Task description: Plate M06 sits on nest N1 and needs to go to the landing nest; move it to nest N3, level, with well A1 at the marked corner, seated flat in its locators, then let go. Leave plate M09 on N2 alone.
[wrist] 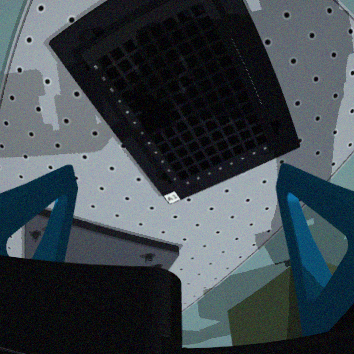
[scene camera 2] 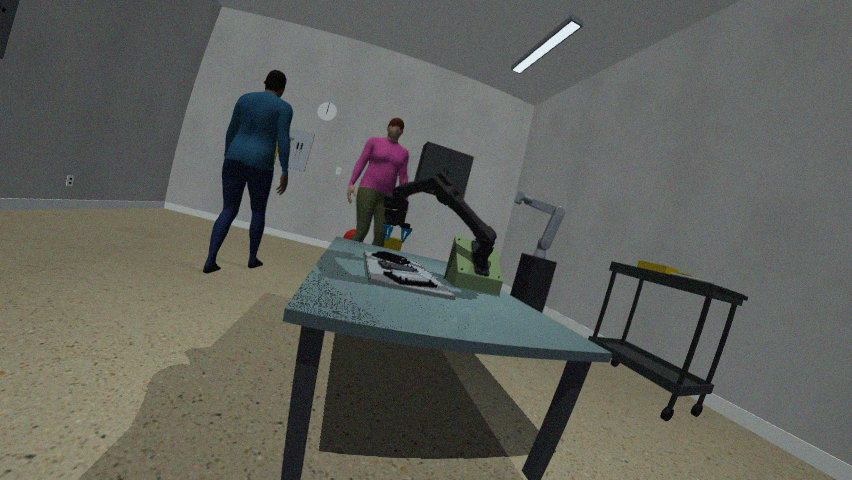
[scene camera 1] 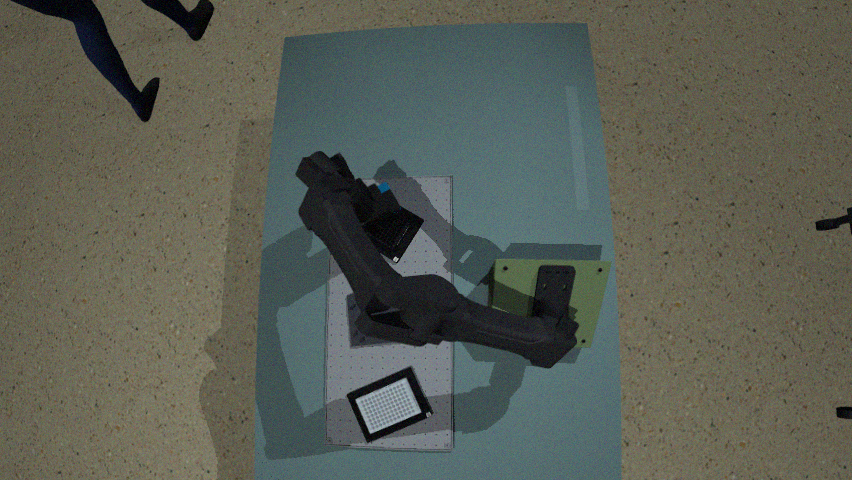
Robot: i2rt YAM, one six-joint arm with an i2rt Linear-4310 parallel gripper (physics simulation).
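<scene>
A black well plate sits on a dark nest, its A1 tag at one corner. A white-welled plate sits in a black nest at the board's other end. A grey nest between them shows no plate on its visible part; the arm covers some of it. Plate and nest numbers are not legible. My gripper is open and empty, raised above the board. In the wrist view, the black plate lies ahead of the fingertips, turned relative to them.
The perforated board carries the nests on the teal table. The arm's green base block stands beside the board. The arm stretches over the middle nest. Two people stand beyond the table in scene camera 2.
</scene>
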